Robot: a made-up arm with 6 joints.
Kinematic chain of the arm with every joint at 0, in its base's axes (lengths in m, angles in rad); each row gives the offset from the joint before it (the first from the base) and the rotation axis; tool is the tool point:
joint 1: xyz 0 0 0.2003 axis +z
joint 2: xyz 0 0 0 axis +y
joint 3: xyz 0 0 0.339 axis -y
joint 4: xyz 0 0 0 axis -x
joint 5: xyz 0.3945 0 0 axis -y
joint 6: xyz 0 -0.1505 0 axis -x
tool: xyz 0 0 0
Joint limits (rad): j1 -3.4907..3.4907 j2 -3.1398..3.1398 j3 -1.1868..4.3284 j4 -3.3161..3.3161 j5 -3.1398..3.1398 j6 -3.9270..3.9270
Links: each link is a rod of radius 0.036 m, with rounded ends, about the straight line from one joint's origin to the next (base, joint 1, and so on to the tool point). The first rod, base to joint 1, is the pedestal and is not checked.
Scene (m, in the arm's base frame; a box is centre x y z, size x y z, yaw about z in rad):
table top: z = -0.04
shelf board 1: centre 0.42 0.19 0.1 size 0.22 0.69 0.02 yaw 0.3
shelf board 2: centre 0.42 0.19 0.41 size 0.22 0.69 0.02 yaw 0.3
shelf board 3: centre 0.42 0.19 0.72 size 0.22 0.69 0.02 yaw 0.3
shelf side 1: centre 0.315 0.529 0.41 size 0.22 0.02 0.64 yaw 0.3
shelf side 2: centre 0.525 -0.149 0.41 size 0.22 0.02 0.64 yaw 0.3
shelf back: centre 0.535 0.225 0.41 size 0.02 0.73 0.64 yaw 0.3
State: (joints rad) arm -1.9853 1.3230 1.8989 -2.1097 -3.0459 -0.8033
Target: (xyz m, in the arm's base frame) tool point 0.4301 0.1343 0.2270
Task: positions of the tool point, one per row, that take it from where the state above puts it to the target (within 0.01 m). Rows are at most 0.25 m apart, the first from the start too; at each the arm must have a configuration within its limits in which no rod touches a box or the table.
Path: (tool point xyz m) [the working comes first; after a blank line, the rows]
Joints at the target: -2.5317 -0.4399 3.6387 -2.7030 -3.0459 -0.8033
Straight joint move there: touches shelf board 2, shelf board 3.

1: -0.1842 -0.6210 0.5756
2: -0.1198 -0.4920 0.7172
3: -0.0374 -0.3326 0.7964
4: 0.0519 -0.1671 0.8048
5: 0.1352 -0.0212 0.7456
6: 0.2001 0.0840 0.6331
7: 0.2369 0.1345 0.4906
8: 0.2406 0.1266 0.3460
9: 0.2122 0.0669 0.2270
10: 0.2730 0.1072 0.2465
11: 0.3480 0.1316 0.2464
12: 0.4301 0.1343 0.2270

